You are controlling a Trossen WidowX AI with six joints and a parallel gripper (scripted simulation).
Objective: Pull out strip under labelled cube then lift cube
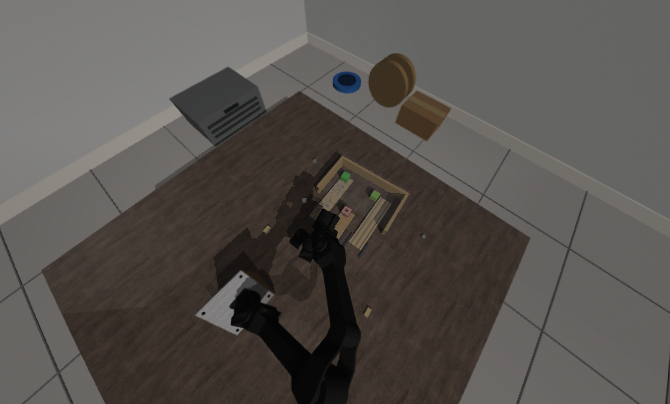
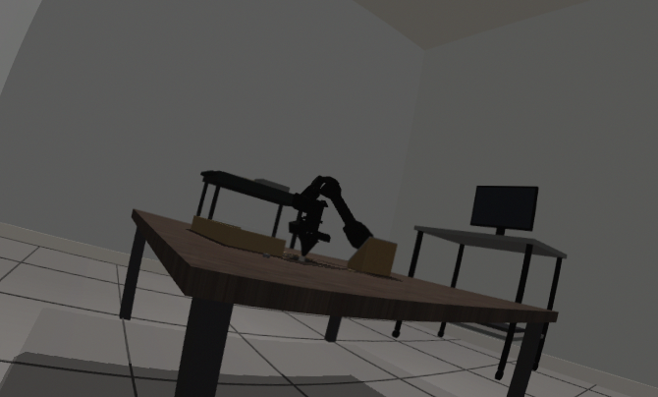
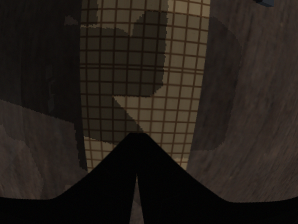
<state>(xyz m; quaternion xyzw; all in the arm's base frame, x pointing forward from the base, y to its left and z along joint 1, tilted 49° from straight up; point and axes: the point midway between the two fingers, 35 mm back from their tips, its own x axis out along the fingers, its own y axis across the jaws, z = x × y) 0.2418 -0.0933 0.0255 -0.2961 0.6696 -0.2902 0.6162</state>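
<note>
The pink cube labelled k is 190 mm ahead of my gripper tip, 20 mm to the left of it and 20 mm above it. From my gripper tip the other things lie so: small tan block 250 mm to the right, 50 mm behind.
</note>
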